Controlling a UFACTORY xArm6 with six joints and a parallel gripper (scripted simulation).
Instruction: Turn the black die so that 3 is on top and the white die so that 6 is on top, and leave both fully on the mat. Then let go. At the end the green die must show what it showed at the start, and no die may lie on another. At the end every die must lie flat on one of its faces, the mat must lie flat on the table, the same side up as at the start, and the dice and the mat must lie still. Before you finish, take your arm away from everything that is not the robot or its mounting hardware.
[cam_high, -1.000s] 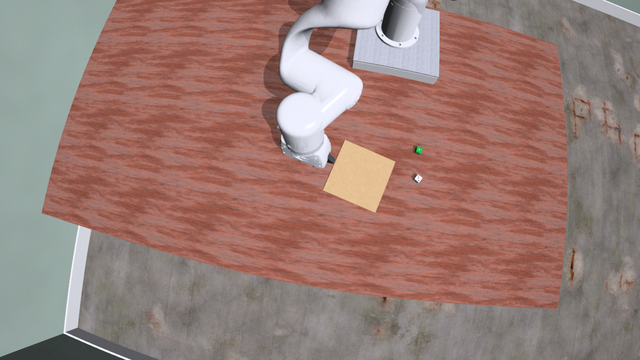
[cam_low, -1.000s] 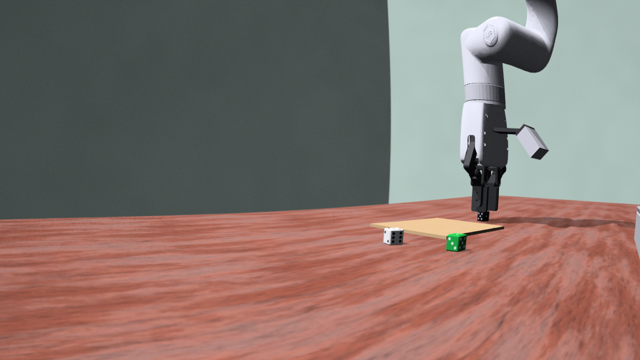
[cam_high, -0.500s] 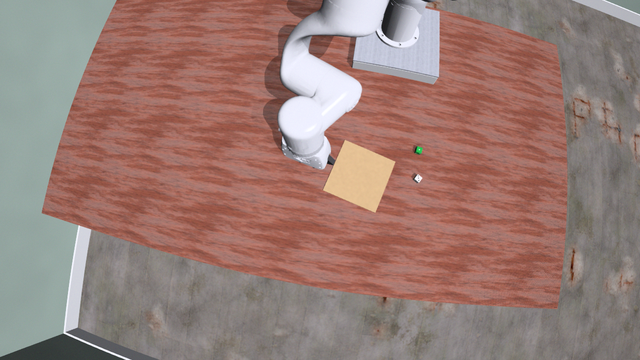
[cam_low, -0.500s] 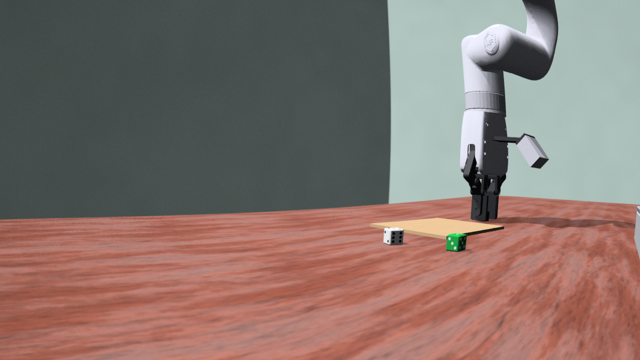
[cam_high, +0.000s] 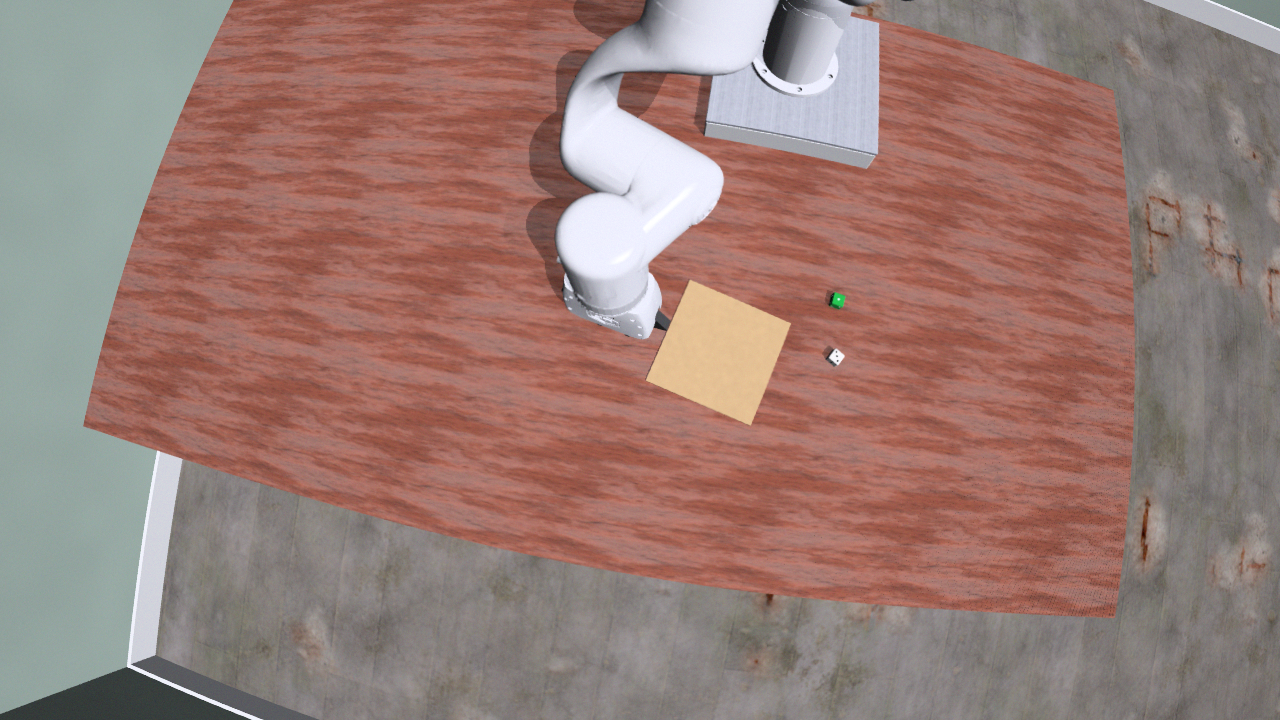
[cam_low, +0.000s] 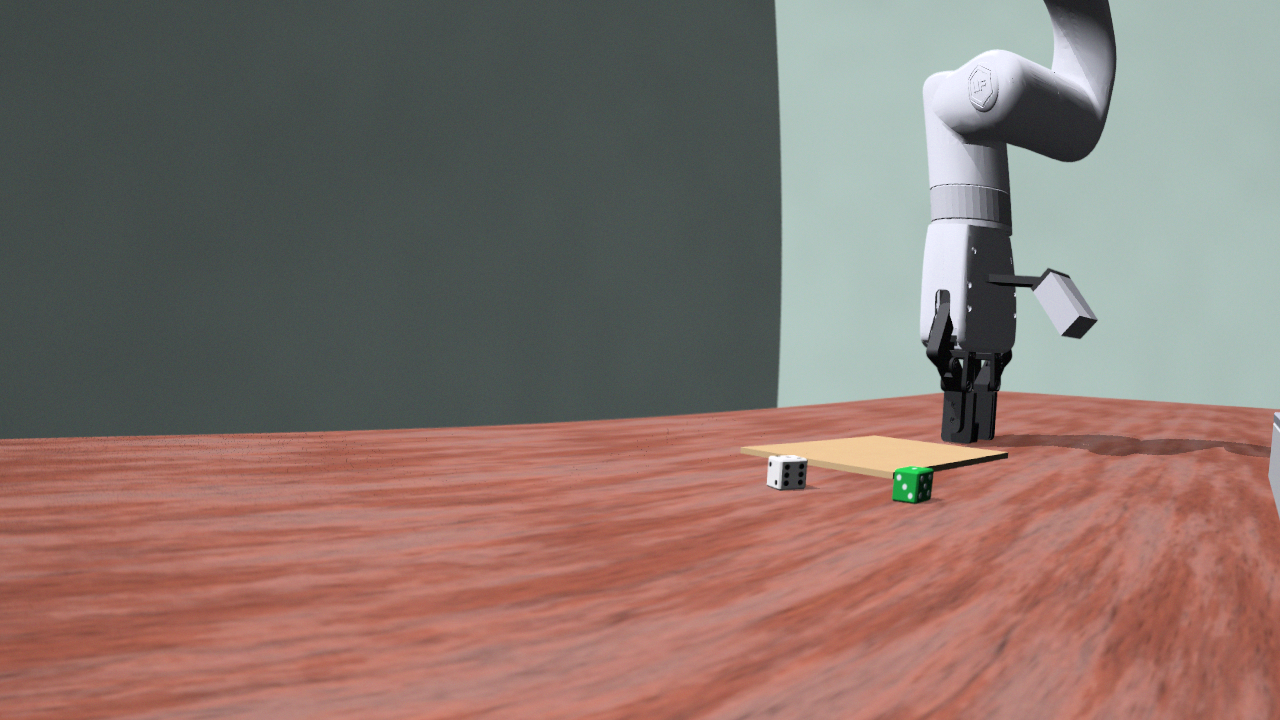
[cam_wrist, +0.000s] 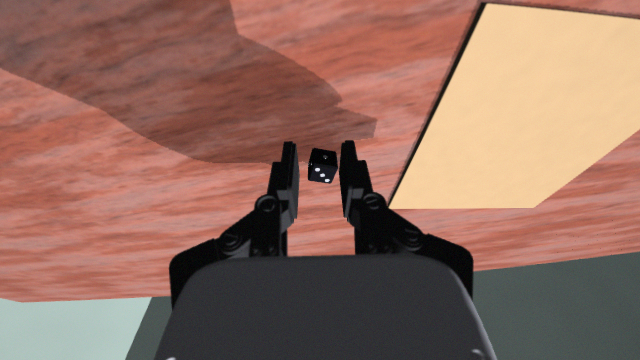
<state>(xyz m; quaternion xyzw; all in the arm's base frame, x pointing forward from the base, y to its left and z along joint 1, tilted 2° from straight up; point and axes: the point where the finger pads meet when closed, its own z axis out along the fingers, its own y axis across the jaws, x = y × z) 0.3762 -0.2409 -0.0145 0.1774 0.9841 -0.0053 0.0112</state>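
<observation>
Now: hand 10 mm above the black die. From my hand the other things lie so: green die (30 mm behind, 280 mm to the left, 10 mm below); then white die (40 mm ahead, 280 mm to the left, 10 mm below); then tan mat (40 mm ahead, 130 mm to the left, 20 mm below).
</observation>
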